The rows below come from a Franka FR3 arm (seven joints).
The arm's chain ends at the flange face. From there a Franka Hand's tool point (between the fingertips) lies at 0.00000 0.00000 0.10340 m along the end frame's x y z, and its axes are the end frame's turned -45 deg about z.
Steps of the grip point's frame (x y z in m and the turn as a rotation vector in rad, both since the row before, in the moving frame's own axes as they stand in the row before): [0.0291, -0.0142, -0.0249, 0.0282, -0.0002, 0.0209]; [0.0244, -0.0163, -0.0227, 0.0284, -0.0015, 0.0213]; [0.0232, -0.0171, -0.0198, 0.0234, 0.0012, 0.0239]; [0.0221, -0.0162, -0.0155, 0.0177, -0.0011, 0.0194]
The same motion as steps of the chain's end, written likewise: [0.0126, -0.0285, -0.0249, 0.0198, -0.0201, 0.0209]; [0.0079, -0.0268, -0.0227, 0.0190, -0.0211, 0.0213]; [0.0059, -0.0267, -0.0198, 0.0174, -0.0157, 0.0239]; [0.0055, -0.0259, -0.0155, 0.0117, -0.0133, 0.0194]
